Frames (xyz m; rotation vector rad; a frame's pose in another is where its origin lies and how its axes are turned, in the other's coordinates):
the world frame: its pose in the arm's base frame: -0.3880 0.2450 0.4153 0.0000 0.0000 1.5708
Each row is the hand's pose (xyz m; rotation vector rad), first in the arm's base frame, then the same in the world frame.
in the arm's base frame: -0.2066 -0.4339 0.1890 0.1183 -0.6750 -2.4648
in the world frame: -0.6789 -0.1814 -0.2263 0.3645 0.5194 2.1168
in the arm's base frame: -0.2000 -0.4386 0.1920 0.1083 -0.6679 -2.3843
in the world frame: -0.6836 -0.1880 -0.2233 0.3796 0.5265 2.1962
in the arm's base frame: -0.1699 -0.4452 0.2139 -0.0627 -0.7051 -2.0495
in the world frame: -0.6902 -0.2181 -0.2014 0.5995 0.5016 2.4958
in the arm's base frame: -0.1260 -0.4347 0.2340 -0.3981 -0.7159 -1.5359
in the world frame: -0.6797 -0.2620 -0.1813 1.0725 0.3060 2.8915
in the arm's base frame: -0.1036 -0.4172 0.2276 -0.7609 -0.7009 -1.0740
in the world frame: -0.6622 -0.2844 -0.1877 -1.3332 0.0547 -2.4523
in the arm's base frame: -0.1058 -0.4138 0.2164 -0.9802 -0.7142 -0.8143
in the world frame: -0.6588 -0.2822 -0.1989 -1.4794 0.2322 -2.1350
